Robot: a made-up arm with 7 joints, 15 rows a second.
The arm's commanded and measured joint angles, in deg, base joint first. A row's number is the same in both.
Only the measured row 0 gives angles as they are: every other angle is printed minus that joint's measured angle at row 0.
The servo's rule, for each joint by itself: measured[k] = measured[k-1] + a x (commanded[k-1-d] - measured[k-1]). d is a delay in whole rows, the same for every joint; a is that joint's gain. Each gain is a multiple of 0.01, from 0.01 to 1. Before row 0 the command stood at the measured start. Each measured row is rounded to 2 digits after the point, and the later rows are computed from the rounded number. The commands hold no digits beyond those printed.
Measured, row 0:
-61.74 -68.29 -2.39 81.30 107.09 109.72 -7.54
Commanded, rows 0 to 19:
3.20 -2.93 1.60 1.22 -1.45 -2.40 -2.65
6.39 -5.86 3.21 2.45 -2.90 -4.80 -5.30
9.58 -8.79 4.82 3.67 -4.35 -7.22 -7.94
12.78 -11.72 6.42 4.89 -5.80 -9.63 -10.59
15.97 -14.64 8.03 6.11 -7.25 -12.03 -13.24
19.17 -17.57 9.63 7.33 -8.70 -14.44 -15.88
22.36 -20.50 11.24 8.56 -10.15 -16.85 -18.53
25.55 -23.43 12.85 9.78 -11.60 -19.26 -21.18
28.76 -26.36 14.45 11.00 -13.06 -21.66 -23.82
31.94 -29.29 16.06 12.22 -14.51 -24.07 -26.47
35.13 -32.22 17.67 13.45 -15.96 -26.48 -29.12
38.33 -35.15 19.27 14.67 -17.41 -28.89 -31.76
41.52 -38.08 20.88 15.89 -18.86 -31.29 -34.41
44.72 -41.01 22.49 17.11 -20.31 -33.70 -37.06
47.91 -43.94 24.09 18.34 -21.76 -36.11 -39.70
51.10 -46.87 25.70 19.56 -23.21 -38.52 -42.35
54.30 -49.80 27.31 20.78 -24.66 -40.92 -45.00
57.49 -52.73 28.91 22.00 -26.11 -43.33 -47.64
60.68 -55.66 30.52 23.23 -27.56 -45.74 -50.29
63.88 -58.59 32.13 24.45 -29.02 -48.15 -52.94
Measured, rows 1 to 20:
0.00 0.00 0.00 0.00 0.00 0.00 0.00
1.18 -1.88 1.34 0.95 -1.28 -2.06 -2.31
3.11 -4.43 2.91 2.12 -2.71 -4.42 -4.91
5.50 -7.22 4.51 3.33 -4.15 -6.83 -7.55
8.19 -10.10 6.11 4.55 -5.60 -9.24 -10.19
11.07 -13.01 7.72 5.77 -7.05 -11.64 -12.84
14.07 -15.93 9.32 6.99 -8.50 -14.05 -15.48
17.14 -18.85 10.93 8.21 -9.95 -16.46 -18.13
20.25 -21.78 12.54 9.43 -11.40 -18.87 -20.78
23.40 -24.71 14.14 10.65 -12.86 -21.27 -23.42
26.56 -27.64 15.75 11.87 -14.31 -23.68 -26.07
29.73 -30.57 17.36 13.10 -15.76 -26.09 -28.72
32.91 -33.50 18.96 14.32 -17.21 -28.50 -31.36
36.10 -36.43 20.57 15.54 -18.66 -30.90 -34.01
39.29 -39.36 22.18 16.76 -20.11 -33.31 -36.66
42.48 -42.29 23.78 17.99 -21.56 -35.72 -39.30
45.67 -45.22 25.39 19.21 -23.01 -38.13 -41.95
48.86 -48.15 27.00 20.43 -24.46 -40.53 -44.60
52.05 -51.08 28.60 21.65 -25.91 -42.94 -47.24
55.24 -54.01 30.21 22.88 -27.36 -45.35 -49.89
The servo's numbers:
d 1
a 0.37 0.64 0.84 0.78 0.88 0.86 0.87

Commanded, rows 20 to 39:
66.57 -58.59 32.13 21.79 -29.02 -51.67 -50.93
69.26 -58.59 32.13 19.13 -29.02 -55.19 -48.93
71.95 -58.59 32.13 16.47 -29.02 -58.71 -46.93
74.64 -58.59 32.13 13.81 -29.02 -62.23 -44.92
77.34 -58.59 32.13 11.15 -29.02 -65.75 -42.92
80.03 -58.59 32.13 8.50 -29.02 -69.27 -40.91
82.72 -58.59 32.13 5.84 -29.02 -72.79 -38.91
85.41 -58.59 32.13 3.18 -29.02 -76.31 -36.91
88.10 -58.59 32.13 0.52 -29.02 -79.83 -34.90
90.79 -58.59 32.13 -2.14 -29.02 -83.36 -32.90
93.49 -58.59 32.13 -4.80 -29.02 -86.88 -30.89
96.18 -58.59 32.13 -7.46 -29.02 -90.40 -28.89
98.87 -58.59 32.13 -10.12 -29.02 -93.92 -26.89
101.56 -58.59 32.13 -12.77 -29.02 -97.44 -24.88
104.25 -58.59 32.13 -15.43 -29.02 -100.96 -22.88
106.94 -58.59 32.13 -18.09 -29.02 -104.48 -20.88
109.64 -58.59 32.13 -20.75 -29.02 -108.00 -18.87
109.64 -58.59 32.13 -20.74 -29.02 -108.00 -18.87
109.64 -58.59 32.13 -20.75 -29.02 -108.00 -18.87
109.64 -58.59 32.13 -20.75 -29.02 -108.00 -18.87
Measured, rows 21 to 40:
58.44 -56.94 31.82 24.10 -28.82 -47.76 -52.54
61.45 -58.00 32.08 22.30 -29.00 -51.12 -51.14
64.34 -58.38 32.12 19.83 -29.02 -54.62 -49.22
67.16 -58.51 32.13 17.21 -29.02 -58.14 -47.23
69.93 -58.56 32.13 14.56 -29.02 -61.66 -45.22
72.67 -58.58 32.13 11.90 -29.02 -65.18 -43.22
75.39 -58.59 32.13 9.25 -29.02 -68.70 -41.21
78.10 -58.59 32.13 6.59 -29.02 -72.22 -39.21
80.80 -58.59 32.13 3.93 -29.02 -75.74 -37.21
83.50 -58.59 32.13 1.27 -29.02 -79.26 -35.20
86.20 -58.59 32.13 -1.39 -29.02 -82.79 -33.20
88.90 -58.59 32.13 -4.05 -29.02 -86.31 -31.19
91.59 -58.59 32.13 -6.71 -29.02 -89.83 -29.19
94.28 -58.59 32.13 -9.37 -29.02 -93.35 -27.19
96.97 -58.59 32.13 -12.02 -29.02 -96.87 -25.18
99.66 -58.59 32.13 -14.68 -29.02 -100.39 -23.18
102.35 -58.59 32.13 -17.34 -29.02 -103.91 -21.18
105.05 -58.59 32.13 -20.00 -29.02 -107.43 -19.17
106.75 -58.59 32.13 -20.58 -29.02 -107.92 -18.91
107.82 -58.59 32.13 -20.71 -29.02 -107.99 -18.88

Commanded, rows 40 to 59:
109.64 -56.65 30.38 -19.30 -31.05 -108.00 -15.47
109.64 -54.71 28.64 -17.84 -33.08 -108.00 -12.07
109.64 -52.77 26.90 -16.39 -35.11 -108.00 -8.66
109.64 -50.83 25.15 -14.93 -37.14 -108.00 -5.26
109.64 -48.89 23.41 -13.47 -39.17 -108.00 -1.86
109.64 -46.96 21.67 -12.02 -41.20 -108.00 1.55
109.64 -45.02 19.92 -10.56 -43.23 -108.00 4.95
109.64 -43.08 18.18 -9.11 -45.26 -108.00 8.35
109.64 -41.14 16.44 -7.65 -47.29 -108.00 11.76
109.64 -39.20 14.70 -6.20 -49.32 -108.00 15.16
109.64 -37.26 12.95 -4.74 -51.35 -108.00 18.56
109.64 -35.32 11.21 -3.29 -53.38 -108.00 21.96
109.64 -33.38 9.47 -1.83 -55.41 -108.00 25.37
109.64 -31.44 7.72 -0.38 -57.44 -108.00 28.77
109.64 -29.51 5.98 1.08 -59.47 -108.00 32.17
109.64 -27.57 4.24 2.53 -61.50 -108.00 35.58
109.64 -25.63 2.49 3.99 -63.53 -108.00 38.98
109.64 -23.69 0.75 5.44 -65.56 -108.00 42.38
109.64 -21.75 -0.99 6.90 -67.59 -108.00 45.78
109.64 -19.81 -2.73 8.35 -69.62 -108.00 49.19
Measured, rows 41 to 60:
108.49 -58.59 32.13 -20.74 -29.02 -108.00 -18.87
108.92 -57.35 30.66 -19.62 -30.81 -108.00 -15.91
109.19 -55.66 28.96 -18.23 -32.81 -108.00 -12.57
109.36 -53.81 27.23 -16.79 -34.83 -108.00 -9.17
109.46 -51.90 25.48 -15.34 -36.86 -108.00 -5.77
109.53 -49.97 23.74 -13.88 -38.89 -108.00 -2.37
109.57 -48.04 22.00 -12.43 -40.92 -108.00 1.04
109.60 -46.11 20.25 -10.97 -42.95 -108.00 4.44
109.61 -44.17 18.51 -9.52 -44.98 -108.00 7.84
109.62 -42.23 16.77 -8.06 -47.01 -108.00 11.25
109.63 -40.29 15.03 -6.61 -49.04 -108.00 14.65
109.63 -38.35 13.28 -5.15 -51.07 -108.00 18.05
109.63 -36.41 11.54 -3.70 -53.10 -108.00 21.45
109.63 -34.47 9.80 -2.24 -55.13 -108.00 24.86
109.63 -32.53 8.05 -0.79 -57.16 -108.00 28.26
109.63 -30.60 6.31 0.67 -59.19 -108.00 31.66
109.63 -28.66 4.57 2.12 -61.22 -108.00 35.07
109.63 -26.72 2.82 3.58 -63.25 -108.00 38.47
109.63 -24.78 1.08 5.03 -65.28 -108.00 41.87
109.63 -22.84 -0.66 6.49 -67.31 -108.00 45.27

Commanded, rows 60 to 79:
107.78 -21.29 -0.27 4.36 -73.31 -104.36 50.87
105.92 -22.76 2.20 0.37 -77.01 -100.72 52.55
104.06 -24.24 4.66 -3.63 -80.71 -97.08 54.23
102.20 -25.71 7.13 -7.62 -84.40 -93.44 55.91
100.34 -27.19 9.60 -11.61 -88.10 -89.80 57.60
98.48 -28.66 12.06 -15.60 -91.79 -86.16 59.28
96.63 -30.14 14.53 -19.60 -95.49 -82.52 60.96
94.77 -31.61 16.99 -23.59 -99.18 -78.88 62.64
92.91 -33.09 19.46 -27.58 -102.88 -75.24 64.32
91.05 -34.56 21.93 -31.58 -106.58 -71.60 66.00
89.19 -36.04 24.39 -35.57 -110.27 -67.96 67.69
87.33 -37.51 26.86 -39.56 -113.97 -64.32 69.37
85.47 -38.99 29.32 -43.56 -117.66 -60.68 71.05
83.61 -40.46 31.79 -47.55 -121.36 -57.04 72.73
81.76 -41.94 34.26 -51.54 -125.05 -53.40 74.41
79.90 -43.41 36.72 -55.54 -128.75 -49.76 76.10
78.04 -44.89 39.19 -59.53 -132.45 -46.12 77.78
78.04 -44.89 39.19 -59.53 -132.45 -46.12 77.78
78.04 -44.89 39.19 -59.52 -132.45 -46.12 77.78
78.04 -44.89 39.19 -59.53 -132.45 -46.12 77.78
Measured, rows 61 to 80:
109.63 -20.90 -2.40 7.94 -69.34 -108.00 48.68
108.95 -21.15 -0.61 5.15 -72.83 -104.87 50.59
107.83 -22.18 1.75 1.42 -76.51 -101.30 52.30
106.44 -23.50 4.19 -2.52 -80.21 -97.67 53.98
104.87 -24.91 6.66 -6.50 -83.90 -94.03 55.66
103.19 -26.37 9.13 -10.49 -87.60 -90.39 57.35
101.45 -27.84 11.59 -14.48 -91.29 -86.75 59.03
99.67 -29.31 14.06 -18.47 -94.99 -83.11 60.71
97.86 -30.78 16.52 -22.46 -98.68 -79.47 62.39
96.03 -32.26 18.99 -26.45 -102.38 -75.83 64.07
94.19 -33.73 21.46 -30.45 -106.08 -72.19 65.75
92.34 -35.21 23.92 -34.44 -109.77 -68.55 67.44
90.49 -36.68 26.39 -38.43 -113.47 -64.91 69.12
88.63 -38.16 28.85 -42.43 -117.16 -61.27 70.80
86.77 -39.63 31.32 -46.42 -120.86 -57.63 72.48
84.92 -41.11 33.79 -50.41 -124.55 -53.99 74.16
83.06 -42.58 36.25 -54.41 -128.25 -50.35 75.85
81.20 -44.06 38.72 -58.40 -131.95 -46.71 77.53
80.03 -44.59 39.11 -59.28 -132.39 -46.20 77.75
79.29 -44.78 39.18 -59.47 -132.44 -46.13 77.78

